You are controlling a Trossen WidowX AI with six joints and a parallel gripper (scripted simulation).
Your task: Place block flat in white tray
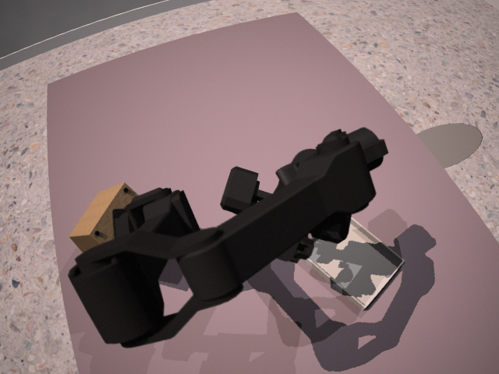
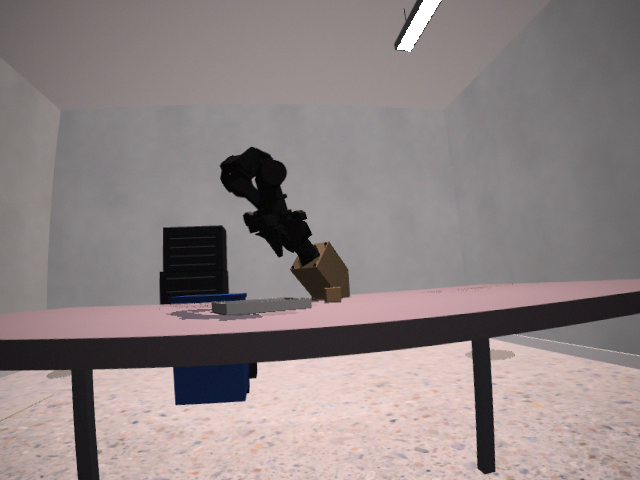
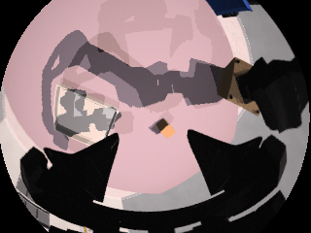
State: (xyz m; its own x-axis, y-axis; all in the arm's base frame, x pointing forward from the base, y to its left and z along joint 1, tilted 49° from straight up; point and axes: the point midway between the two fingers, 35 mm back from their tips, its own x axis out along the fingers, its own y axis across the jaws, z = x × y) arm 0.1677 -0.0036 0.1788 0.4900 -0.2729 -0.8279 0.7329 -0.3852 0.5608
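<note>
The brown block lies 110 mm to the left of my hand and 140 mm below it. The rest, counted from my hand: white tray (120 mm ahead, 80 mm to the right, 150 mm below).
</note>
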